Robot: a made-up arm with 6 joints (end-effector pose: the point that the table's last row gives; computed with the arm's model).
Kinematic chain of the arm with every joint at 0, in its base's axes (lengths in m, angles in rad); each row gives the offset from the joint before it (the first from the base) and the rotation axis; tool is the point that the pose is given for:
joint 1: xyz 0 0 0.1 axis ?
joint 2: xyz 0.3 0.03 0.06 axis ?
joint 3: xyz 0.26 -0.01 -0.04 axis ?
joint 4: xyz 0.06 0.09 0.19 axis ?
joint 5: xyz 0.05 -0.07 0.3 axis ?
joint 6: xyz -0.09 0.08 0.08 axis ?
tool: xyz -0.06 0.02 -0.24
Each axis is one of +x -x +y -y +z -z.
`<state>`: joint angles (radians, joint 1 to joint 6).
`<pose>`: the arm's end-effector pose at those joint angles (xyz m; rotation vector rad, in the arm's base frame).
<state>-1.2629 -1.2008 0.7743 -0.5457 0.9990 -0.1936</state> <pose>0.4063 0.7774 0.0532 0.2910 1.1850 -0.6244</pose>
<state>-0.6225 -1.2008 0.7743 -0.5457 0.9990 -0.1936</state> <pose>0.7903 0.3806 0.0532 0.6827 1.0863 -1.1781</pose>
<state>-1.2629 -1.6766 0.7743 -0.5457 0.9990 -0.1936</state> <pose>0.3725 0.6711 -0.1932 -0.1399 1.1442 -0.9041</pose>
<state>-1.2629 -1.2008 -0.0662 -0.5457 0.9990 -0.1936</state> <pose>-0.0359 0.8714 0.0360 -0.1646 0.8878 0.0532</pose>
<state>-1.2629 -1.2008 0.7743 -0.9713 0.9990 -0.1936</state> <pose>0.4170 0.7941 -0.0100 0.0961 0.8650 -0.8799</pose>
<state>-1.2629 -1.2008 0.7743 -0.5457 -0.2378 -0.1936</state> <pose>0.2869 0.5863 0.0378 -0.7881 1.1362 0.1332</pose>
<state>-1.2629 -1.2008 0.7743 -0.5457 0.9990 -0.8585</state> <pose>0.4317 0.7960 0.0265 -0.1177 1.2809 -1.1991</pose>
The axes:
joint 1: -z
joint 2: -y
joint 3: +x
joint 4: +z
joint 5: +x
joint 6: +z

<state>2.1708 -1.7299 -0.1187 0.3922 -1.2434 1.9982</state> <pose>-0.3982 -0.4909 -0.2695 1.3368 -0.0282 1.2075</pose>
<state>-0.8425 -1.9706 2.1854 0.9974 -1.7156 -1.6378</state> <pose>0.0677 -0.3052 -0.2004 -1.0186 0.2668 -1.2913</pose>
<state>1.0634 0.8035 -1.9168 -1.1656 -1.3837 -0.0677</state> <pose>0.5477 -0.3197 0.0484 1.2907 -0.4101 1.4868</pose>
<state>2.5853 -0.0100 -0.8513 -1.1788 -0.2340 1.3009</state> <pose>-0.2540 -0.5720 0.2370 0.0085 1.2560 -2.3065</pose>
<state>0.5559 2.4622 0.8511 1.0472 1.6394 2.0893</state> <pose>-0.2594 -0.1891 0.0048 0.5718 -0.2686 -2.1237</pose>
